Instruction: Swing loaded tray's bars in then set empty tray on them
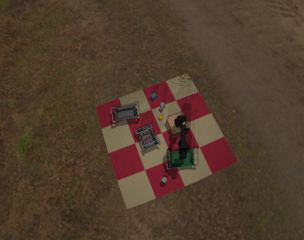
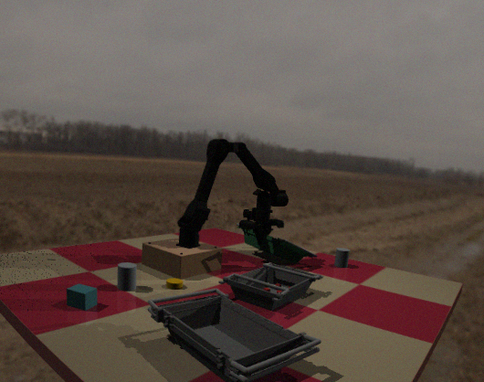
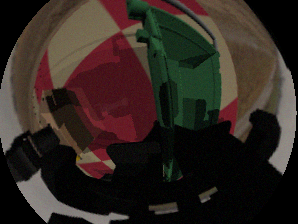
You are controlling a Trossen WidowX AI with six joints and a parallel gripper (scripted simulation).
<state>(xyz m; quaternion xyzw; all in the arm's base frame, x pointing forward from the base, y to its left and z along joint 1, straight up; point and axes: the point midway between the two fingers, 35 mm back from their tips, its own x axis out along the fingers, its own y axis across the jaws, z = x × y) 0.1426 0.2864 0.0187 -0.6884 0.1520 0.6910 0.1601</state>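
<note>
The green tray is 70 mm to the left of my gripper tip, 30 mm ahead of it and 10 mm above it. Round my gripper tip: yellow disc: 480 mm to the right, 50 mm below, 40 mm behind; then teal cube: 780 mm to the right, 110 mm behind, 40 mm below.
</note>
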